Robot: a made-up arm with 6 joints.
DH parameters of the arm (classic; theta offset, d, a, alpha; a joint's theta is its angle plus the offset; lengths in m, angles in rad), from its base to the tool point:
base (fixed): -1.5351 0 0.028 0
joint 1: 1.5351 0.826 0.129 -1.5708
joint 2: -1.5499 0 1.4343 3.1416
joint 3: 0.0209 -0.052 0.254 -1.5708
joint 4: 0 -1.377 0.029 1.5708
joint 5: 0 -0.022 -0.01 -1.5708
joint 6: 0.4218 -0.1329 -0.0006 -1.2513
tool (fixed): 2.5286 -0.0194 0 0
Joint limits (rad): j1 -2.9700..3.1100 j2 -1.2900..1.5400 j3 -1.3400..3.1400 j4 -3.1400..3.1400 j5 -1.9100..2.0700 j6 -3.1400..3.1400
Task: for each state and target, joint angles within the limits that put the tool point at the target. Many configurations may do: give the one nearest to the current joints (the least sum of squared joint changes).
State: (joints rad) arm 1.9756 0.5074 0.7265 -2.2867 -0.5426 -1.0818
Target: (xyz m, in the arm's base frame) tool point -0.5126 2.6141 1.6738
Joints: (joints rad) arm 1.7286 0.8009 0.5173 -2.2852 -0.5261 -1.0793
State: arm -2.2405 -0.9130 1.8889 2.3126 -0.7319 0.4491
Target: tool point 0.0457 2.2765 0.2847
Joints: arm -1.5927 -1.2381 2.4680 2.3187 -0.8169 0.4411
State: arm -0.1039 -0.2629 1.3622 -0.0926 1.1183 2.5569
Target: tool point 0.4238 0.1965 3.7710
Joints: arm 0.3007 0.0833 1.2826 -0.0263 0.7407 2.6145
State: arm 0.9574 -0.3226 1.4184 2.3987 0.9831 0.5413
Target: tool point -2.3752 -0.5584 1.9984
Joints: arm 0.2825 -0.9409 1.8926 2.3416 1.0420 0.5403
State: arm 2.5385 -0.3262 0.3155 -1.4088 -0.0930 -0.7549
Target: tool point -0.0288 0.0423 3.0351
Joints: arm 2.2519 -0.8068 -0.0860 -1.4787 0.4366 -0.6859
